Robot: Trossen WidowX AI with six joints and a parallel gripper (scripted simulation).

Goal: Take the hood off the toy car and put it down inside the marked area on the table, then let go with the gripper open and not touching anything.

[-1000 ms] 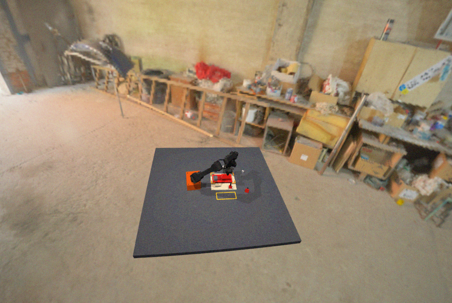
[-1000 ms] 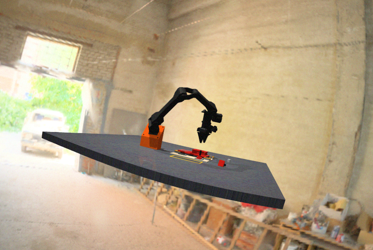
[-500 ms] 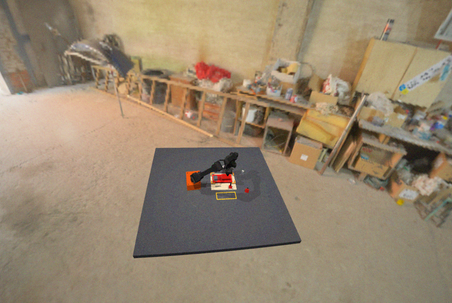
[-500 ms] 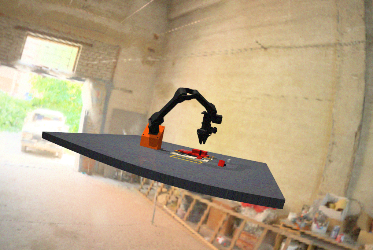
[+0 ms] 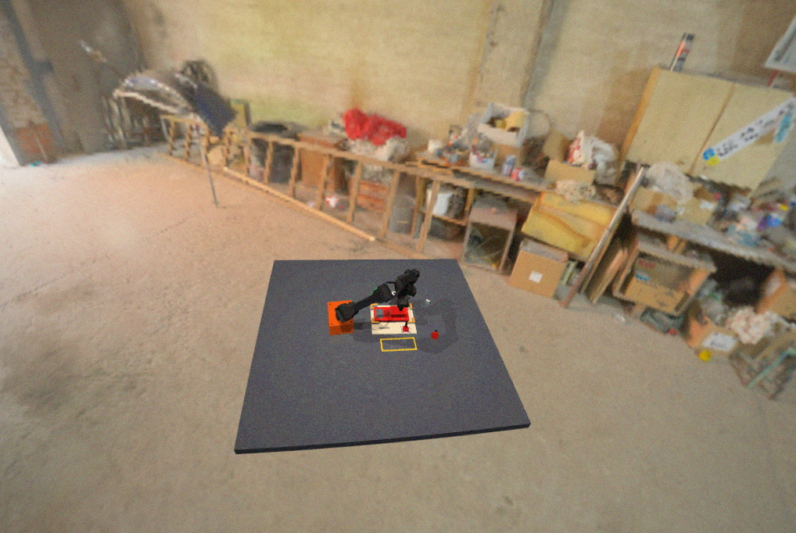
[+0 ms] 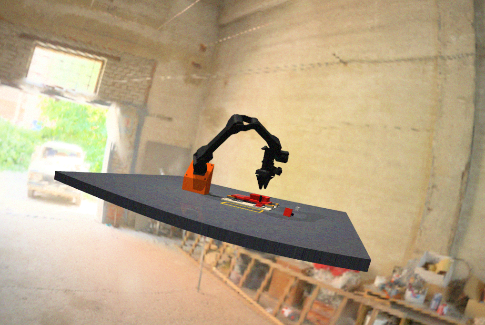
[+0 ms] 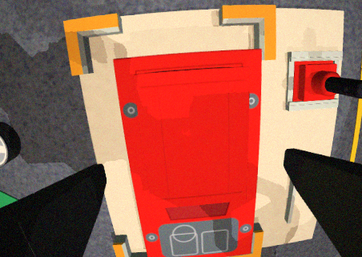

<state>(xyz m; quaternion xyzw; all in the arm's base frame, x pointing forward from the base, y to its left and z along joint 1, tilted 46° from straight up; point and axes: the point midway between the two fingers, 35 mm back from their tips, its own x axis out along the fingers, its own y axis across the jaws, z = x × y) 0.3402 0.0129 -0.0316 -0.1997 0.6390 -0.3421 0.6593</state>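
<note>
Now: the red hood 10 mm behind my gripper tip and 50 mm below it. The rest, counted from my gripper tip: dark ring: 30 mm ahead, 180 mm to the left, 80 mm below; green square: 70 mm behind, 210 mm to the left, 80 mm below; grey piece: 210 mm ahead, 70 mm to the left, 80 mm below.
</note>
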